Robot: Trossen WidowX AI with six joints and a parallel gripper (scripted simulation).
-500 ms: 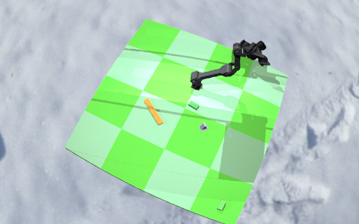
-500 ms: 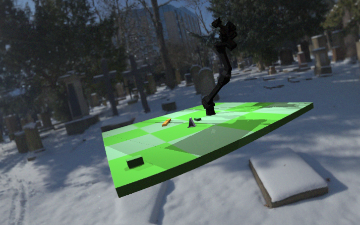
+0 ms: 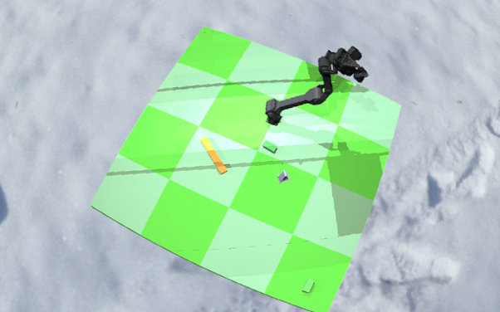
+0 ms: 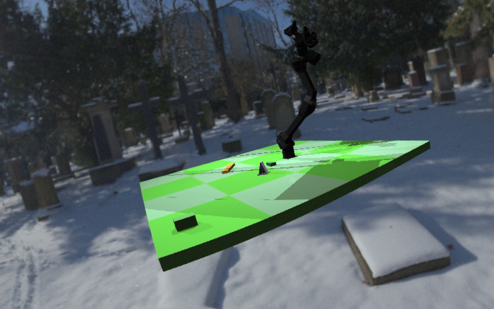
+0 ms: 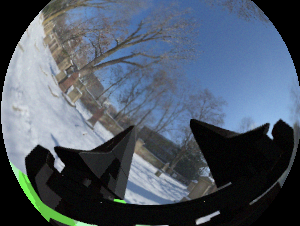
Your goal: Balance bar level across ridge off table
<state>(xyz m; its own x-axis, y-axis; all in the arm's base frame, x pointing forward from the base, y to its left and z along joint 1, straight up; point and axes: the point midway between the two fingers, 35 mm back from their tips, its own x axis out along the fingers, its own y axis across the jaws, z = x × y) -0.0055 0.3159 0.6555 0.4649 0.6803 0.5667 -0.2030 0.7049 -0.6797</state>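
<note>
Now: the orange bar 31 cm ahead of my gripper tip, 52 cm to the right of it and 67 cm below it.
</note>
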